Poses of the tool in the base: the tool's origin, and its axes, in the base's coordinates. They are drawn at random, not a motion.
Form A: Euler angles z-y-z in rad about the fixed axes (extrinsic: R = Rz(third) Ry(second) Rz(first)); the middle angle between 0 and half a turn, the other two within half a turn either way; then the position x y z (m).
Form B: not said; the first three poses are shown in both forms.
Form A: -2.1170 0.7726 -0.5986 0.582 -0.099 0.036
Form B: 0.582 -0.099 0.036 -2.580 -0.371 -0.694
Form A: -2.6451 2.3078 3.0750 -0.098 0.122 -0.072
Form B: -0.098 0.122 -0.072 2.397 -0.709 -2.658
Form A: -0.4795 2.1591 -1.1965 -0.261 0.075 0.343
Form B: -0.261 0.075 0.343 2.698 0.830 -2.537
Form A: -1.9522 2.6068 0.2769 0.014 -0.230 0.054
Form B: 0.014 -0.230 0.054 -0.962 -0.191 -2.639
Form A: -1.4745 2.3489 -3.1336 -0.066 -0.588 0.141
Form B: -0.066 -0.588 0.141 1.511 0.069 -2.351
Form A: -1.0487 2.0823 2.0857 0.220 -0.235 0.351
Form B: 0.220 -0.235 0.351 0.240 0.450 -2.145
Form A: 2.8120 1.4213 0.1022 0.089 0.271 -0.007
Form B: 0.089 0.271 -0.007 2.084 -1.210 1.135
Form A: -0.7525 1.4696 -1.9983 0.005 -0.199 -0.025
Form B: 0.005 -0.199 -0.025 2.822 0.813 -1.423
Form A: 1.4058 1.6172 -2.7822 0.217 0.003 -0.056
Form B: 0.217 0.003 -0.056 -1.204 0.165 1.618
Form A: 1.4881 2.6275 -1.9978 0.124 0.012 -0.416
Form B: 0.124 0.012 -0.416 -0.355 0.041 2.629
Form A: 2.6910 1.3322 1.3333 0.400 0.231 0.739
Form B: 0.400 0.231 0.739 -2.925 -1.065 1.061
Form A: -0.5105 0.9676 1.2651 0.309 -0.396 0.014
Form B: 0.309 -0.396 0.014 0.486 0.802 -0.617
